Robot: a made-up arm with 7 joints. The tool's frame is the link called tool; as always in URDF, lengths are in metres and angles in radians.
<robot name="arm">
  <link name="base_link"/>
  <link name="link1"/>
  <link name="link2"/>
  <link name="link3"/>
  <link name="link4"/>
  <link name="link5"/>
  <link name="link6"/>
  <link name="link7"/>
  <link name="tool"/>
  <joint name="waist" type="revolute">
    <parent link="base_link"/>
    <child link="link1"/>
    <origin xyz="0 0 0" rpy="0 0 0"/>
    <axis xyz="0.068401 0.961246 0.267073"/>
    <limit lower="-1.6" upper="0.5"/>
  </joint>
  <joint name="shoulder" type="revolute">
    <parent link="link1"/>
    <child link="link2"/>
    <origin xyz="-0.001 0.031 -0.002" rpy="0 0 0"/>
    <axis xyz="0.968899 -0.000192 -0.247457"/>
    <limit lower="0" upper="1.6"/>
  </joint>
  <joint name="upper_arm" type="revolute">
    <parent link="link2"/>
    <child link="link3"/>
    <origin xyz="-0.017 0.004 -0.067" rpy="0 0 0"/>
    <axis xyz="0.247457 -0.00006 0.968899"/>
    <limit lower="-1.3" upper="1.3"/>
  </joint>
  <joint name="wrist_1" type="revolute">
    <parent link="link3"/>
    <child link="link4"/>
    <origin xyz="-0.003 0 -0.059" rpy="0 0 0"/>
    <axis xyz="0.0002 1 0.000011"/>
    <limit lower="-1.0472" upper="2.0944"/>
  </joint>
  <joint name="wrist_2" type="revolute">
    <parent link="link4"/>
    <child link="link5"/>
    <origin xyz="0.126 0.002 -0.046" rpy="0 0 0"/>
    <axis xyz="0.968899 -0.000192 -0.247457"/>
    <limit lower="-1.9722" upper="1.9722"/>
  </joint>
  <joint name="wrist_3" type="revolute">
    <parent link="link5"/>
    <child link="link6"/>
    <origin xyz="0.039 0 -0.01" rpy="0 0 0"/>
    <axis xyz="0.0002 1 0.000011"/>
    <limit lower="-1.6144" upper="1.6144"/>
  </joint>
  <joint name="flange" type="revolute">
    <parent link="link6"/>
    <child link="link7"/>
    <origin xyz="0.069 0 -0.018" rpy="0 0 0"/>
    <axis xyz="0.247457 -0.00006 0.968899"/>
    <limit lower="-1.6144" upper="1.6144"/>
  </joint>
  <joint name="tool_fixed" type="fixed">
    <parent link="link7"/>
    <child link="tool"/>
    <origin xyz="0 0 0" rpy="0 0.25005 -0.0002"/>
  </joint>
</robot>
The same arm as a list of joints. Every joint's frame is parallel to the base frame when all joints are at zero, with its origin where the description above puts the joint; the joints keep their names.
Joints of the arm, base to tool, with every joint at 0 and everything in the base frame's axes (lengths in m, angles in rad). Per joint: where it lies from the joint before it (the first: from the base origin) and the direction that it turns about. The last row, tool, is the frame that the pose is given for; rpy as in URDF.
waist: origin 0 0 0 axis 0.068403 0.961235 0.26711
shoulder: origin -0.001 0.031 -0.002 axis 0.968889 -0.0002 -0.247497
upper_arm: origin -0.017 0.004 -0.067 axis 0.247497 -0.0001 0.968889
wrist_1: origin -0.003 0 -0.059 axis 0.0002 1 0
wrist_2: origin 0.126 0.002 -0.046 axis 0.968889 -0.0002 -0.247497
wrist_3: origin 0.039 0 -0.01 axis 0.0002 1 0
flange: origin 0.069 0 -0.018 axis 0.247497 -0.0001 0.968889
tool: origin 0 0 0 rpy 0 0.25 -0.0002
Joint limits (rad, base to tool): -1.6..0.5 0..1.6 -1.3..1.3 -1.0472..2.0944 -1.9722..1.9722 -1.6144..1.6144 -1.6144..1.6144

